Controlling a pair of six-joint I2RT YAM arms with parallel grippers.
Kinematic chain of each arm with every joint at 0, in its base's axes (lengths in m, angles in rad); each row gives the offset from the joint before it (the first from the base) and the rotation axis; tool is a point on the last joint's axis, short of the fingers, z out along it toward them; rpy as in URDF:
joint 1: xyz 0 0 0.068 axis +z
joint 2: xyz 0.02 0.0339 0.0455 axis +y
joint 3: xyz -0.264 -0.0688 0 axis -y
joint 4: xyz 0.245 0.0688 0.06 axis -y
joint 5: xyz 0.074 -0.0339 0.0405 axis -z
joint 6: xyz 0.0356 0 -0.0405 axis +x
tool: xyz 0 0 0 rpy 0 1.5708 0
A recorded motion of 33 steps. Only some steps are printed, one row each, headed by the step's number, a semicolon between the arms.
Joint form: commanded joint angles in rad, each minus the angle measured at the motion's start. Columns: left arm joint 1, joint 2, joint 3, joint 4, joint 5, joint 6; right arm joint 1, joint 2, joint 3, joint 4, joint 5, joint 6.
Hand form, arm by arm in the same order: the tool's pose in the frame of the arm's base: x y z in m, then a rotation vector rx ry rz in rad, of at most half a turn. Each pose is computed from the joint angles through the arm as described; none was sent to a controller.
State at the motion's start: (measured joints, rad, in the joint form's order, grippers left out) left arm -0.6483 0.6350 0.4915 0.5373 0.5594 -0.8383; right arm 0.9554 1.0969 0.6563 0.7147 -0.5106 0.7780
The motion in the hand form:
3: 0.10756 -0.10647 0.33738 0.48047 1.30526 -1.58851; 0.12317 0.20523 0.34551 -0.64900 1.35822 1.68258
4: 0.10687 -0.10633 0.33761 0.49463 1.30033 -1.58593; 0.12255 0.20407 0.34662 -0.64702 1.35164 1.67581
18: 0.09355 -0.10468 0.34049 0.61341 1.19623 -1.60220; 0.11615 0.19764 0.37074 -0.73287 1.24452 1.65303
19: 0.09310 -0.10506 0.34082 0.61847 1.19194 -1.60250; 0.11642 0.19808 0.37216 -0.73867 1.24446 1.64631
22: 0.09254 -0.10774 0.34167 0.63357 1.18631 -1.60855; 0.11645 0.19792 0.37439 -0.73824 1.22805 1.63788
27: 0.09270 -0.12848 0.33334 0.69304 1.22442 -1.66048; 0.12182 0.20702 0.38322 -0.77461 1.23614 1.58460
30: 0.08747 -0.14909 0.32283 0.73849 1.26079 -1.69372; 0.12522 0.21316 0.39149 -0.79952 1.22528 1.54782
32: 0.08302 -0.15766 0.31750 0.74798 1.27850 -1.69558; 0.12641 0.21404 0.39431 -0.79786 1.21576 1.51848
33: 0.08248 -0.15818 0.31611 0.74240 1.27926 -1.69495; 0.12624 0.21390 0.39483 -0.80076 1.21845 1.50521
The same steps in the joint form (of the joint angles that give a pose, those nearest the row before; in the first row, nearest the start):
3: -0.0017 -0.0166 -0.0012 0.0145 0.0257 0.0212; 0.0078 -0.0518 0.0344 -0.0488 0.0430 -0.0746
4: -0.0021 -0.0188 -0.0009 0.0135 0.0341 0.0293; 0.0078 -0.0581 0.0343 -0.0516 0.0482 -0.0805
18: -0.0400 -0.0576 -0.0191 0.0655 0.0863 0.0727; 0.0079 -0.0923 0.0946 -0.0924 -0.0017 -0.1494
19: -0.0442 -0.0570 -0.0184 0.0670 0.0864 0.0765; 0.0079 -0.0907 0.1026 -0.1030 -0.0029 -0.1579
22: -0.0617 -0.0472 -0.0134 0.0705 0.0848 0.0862; 0.0079 -0.0897 0.1077 -0.0965 0.0013 -0.1671
27: -0.1661 0.0282 -0.0141 0.0858 0.0628 0.1183; 0.0115 -0.0488 0.1764 -0.1628 0.0035 -0.2304
30: -0.2810 0.0925 -0.0217 0.0965 0.0081 0.1589; 0.0145 -0.0196 0.2289 -0.1995 0.0057 -0.2761
32: -0.3380 0.1143 -0.0279 0.0955 -0.0371 0.1829; 0.0145 -0.0143 0.2429 -0.2095 0.0210 -0.3023
33: -0.3439 0.1152 -0.0334 0.1016 -0.0471 0.1834; 0.0155 -0.0162 0.2470 -0.2233 0.0266 -0.3150

